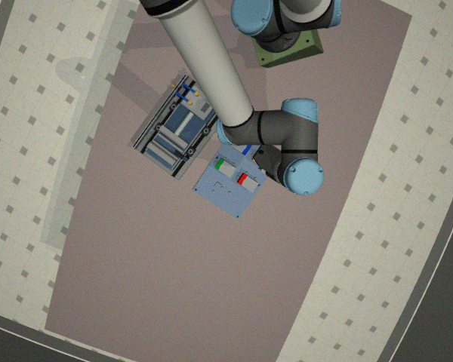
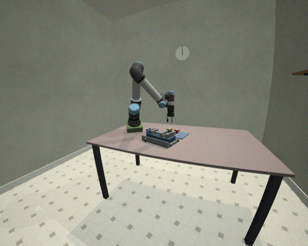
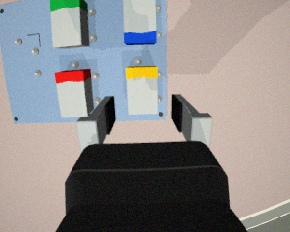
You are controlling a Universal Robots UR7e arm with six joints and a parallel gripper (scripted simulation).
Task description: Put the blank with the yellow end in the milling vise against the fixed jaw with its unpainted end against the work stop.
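My hand is 110 mm above the yellow-ended blank. From my hand the other things lie so: plate (130 mm below, 80 mm to the right, 60 mm ahead); blue-ended blank (110 mm below, 80 mm to the right, 40 mm behind); red-ended blank (110 mm below, 80 mm ahead, 40 mm to the right).
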